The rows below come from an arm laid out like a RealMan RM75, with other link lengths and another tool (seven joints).
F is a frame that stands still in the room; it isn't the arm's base.
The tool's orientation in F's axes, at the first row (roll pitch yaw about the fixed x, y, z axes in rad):
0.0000, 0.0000, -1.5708
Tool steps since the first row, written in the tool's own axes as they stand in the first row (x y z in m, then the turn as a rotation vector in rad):
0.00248, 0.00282, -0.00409, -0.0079, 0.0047, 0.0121
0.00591, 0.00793, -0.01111, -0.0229, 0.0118, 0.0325
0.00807, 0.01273, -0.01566, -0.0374, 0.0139, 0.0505
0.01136, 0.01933, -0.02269, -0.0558, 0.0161, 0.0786
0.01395, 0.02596, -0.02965, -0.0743, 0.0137, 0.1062
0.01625, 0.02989, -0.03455, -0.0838, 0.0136, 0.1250
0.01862, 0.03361, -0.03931, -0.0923, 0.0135, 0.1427
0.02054, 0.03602, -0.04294, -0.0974, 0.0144, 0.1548
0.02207, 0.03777, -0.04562, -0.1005, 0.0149, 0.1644
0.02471, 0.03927, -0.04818, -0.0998, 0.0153, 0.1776
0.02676, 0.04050, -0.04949, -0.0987, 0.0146, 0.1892
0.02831, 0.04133, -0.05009, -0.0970, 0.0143, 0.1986
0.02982, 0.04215, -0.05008, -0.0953, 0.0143, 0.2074
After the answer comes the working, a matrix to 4 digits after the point.
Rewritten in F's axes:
0.00282, -0.00248, -0.00409, 0.0047, 0.0079, 0.0121
0.00793, -0.00591, -0.01111, 0.0118, 0.0229, 0.0325
0.01273, -0.00807, -0.01566, 0.0139, 0.0374, 0.0505
0.01933, -0.01136, -0.02269, 0.0161, 0.0558, 0.0786
0.02596, -0.01395, -0.02965, 0.0137, 0.0743, 0.1062
0.02989, -0.01625, -0.03455, 0.0136, 0.0838, 0.1250
0.03361, -0.01862, -0.03931, 0.0135, 0.0923, 0.1427
0.03602, -0.02054, -0.04294, 0.0144, 0.0974, 0.1548
0.03777, -0.02207, -0.04562, 0.0149, 0.1005, 0.1644
0.03927, -0.02471, -0.04818, 0.0153, 0.0998, 0.1776
0.04050, -0.02676, -0.04949, 0.0146, 0.0987, 0.1892
0.04133, -0.02831, -0.05009, 0.0143, 0.0970, 0.1986
0.04215, -0.02982, -0.05008, 0.0143, 0.0953, 0.2074

The tool's axes in the first row as the columns of a matrix, in F's axes (rounded; the answer above uses it unrounded):
0.0000, 1.0000, 0.0000
-1.0000, 0.0000, 0.0000
0.0000, 0.0000, 1.0000

